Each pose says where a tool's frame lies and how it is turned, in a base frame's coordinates. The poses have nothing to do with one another.
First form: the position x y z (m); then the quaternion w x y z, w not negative.
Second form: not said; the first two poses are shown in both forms.
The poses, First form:
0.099, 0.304, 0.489, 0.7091, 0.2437, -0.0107, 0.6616
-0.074, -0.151, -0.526, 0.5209, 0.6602, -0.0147, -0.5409
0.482, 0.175, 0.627, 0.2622, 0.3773, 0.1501, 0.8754
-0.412, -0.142, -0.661, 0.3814, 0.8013, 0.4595, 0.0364
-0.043, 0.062, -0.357, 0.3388, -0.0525, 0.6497, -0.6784
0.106, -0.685, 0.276, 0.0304, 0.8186, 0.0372, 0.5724
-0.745, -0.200, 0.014, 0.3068, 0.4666, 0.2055, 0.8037
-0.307, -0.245, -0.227, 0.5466, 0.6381, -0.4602, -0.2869
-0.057, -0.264, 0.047, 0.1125, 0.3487, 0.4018, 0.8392
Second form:
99, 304, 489, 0.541, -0.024, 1.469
-74, -151, -526, 1.582, -0.035, -1.296
482, 175, 627, 1.021, 0.406, 2.369
-412, -142, -661, 2.045, 1.173, 0.093
-43, 62, -357, -0.137, 1.692, -1.767
106, -685, 276, 2.523, 0.115, 1.764
-745, -200, 14, 1.234, 0.544, 2.126
-307, -245, -227, 1.513, -1.091, -0.680
-57, -264, 47, 1.023, 1.179, 2.463

